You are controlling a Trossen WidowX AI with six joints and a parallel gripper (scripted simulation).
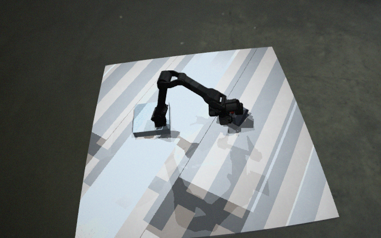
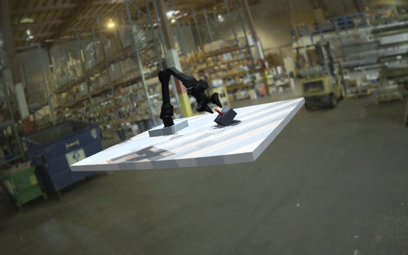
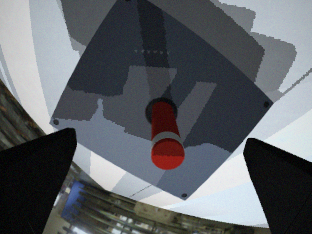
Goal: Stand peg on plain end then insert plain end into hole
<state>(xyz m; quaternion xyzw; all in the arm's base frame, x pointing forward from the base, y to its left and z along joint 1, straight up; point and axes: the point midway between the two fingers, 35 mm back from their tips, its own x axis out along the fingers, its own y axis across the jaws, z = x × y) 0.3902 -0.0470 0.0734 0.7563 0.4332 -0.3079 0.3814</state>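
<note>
Right now the red peg is 10 mm below my gripper tip. Also, from my gripper tip: dark sloped panel 30 mm ahead, 30 mm to the left, 50 mm below.
</note>
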